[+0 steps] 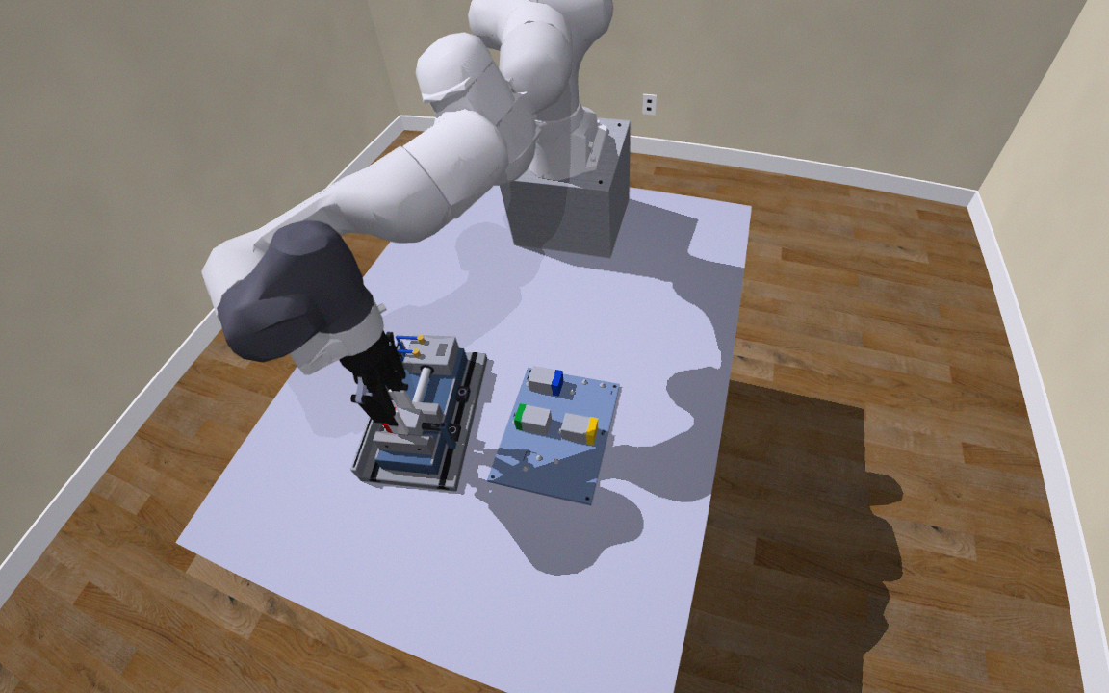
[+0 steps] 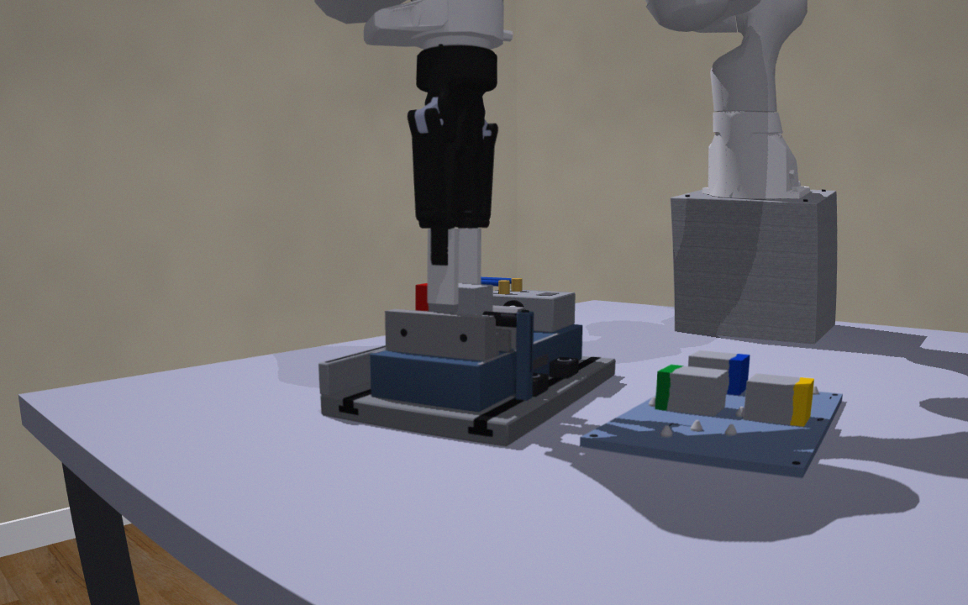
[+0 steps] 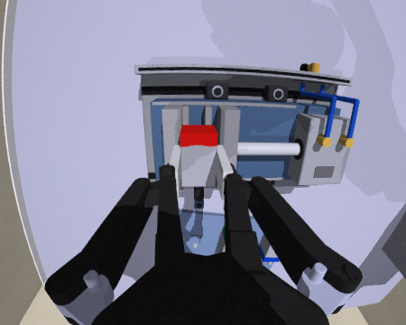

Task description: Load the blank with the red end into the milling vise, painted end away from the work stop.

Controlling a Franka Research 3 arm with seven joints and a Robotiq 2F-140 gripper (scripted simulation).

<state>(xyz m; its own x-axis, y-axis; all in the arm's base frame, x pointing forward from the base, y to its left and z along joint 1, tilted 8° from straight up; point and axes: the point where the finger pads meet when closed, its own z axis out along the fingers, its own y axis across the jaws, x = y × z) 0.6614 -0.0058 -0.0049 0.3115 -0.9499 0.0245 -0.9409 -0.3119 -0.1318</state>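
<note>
The red-ended blank is 4 cm below my hand. Round my hand: hosed end block: 16 cm behind, 5 cm to the right, 6 cm below; fixed jaw: 3 cm ahead, 1 cm to the left, 6 cm below; blue work stop rod: 2 cm behind, 6 cm to the left, 8 cm below.
</note>
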